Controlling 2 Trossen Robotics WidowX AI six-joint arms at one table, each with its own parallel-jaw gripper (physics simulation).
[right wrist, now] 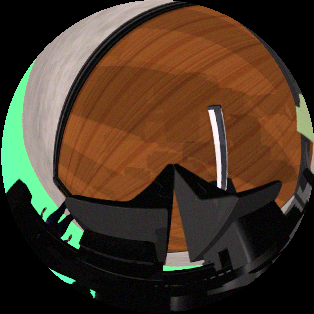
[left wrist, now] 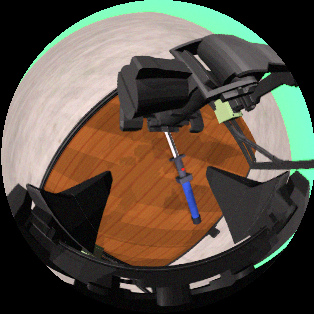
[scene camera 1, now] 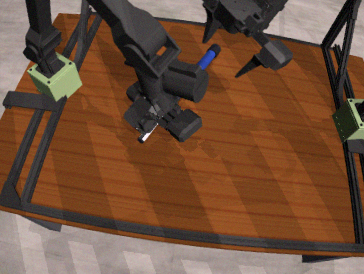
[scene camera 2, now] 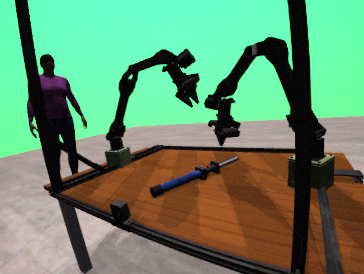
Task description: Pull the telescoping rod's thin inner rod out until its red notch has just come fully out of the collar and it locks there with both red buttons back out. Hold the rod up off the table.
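The telescoping rod (scene camera 1: 208, 59) (scene camera 2: 181, 183) (left wrist: 190, 199) lies on the table, with a blue outer tube, a black end cap and a dark collar section. One red button (left wrist: 183, 169) shows between two black flanges. The silver inner rod (scene camera 1: 146, 135) (scene camera 2: 229, 161) (left wrist: 171, 143) (right wrist: 219, 145) sticks out; a red notch cannot be made out on it. My left gripper (scene camera 2: 194, 104) (left wrist: 159, 173) is open and empty, high above the table. My right gripper (scene camera 2: 221, 144) (right wrist: 172, 168) is shut with its tips together and empty, above and beside the inner rod; its wrist hides the rod's middle in scene camera 1.
The wooden table (scene camera 1: 210, 200) (scene camera 2: 250, 210) has a dark metal frame round its edge. Green arm bases (scene camera 1: 56, 82) (scene camera 2: 117, 157) stand at its sides. A small black block (scene camera 2: 119, 211) is fixed at the near edge in scene camera 2. Black posts rise at the corners, and a person (scene camera 2: 54, 100) stands behind.
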